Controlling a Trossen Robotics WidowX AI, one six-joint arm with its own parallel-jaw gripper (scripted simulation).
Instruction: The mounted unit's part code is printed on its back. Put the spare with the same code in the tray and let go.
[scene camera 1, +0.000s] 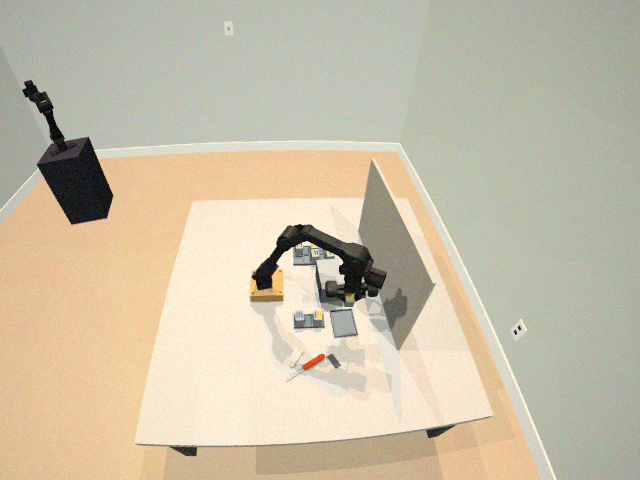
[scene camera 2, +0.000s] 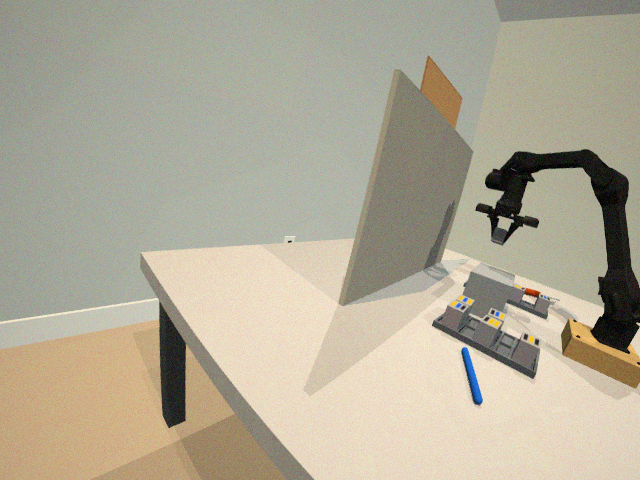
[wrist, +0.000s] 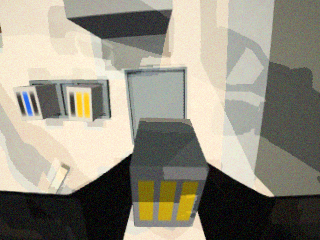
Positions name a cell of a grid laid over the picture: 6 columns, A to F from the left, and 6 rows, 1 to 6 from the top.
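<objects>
My gripper: visible in scene camera 1 (D4), scene camera 2 (E4), wrist view (D4).
</objects>
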